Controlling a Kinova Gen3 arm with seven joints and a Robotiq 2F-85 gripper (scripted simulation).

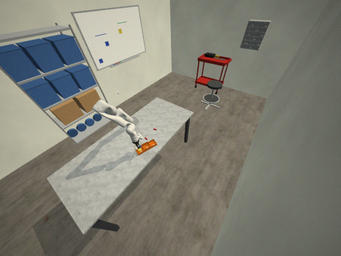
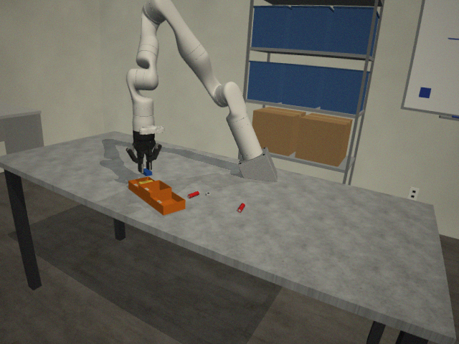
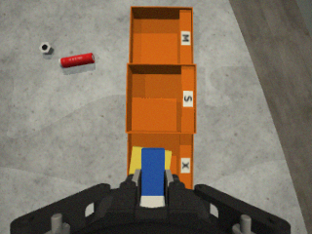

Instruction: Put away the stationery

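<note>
Right now the yellow block is 1 cm to the left of my hand and 6 cm below it. From my hand the other things lie so: orange bins: 5 cm ahead, 7 cm to the left, 6 cm below; then white eraser: 1 cm to the right, 2 cm below; then grey sharpener-like piece: 7 cm below.
</note>
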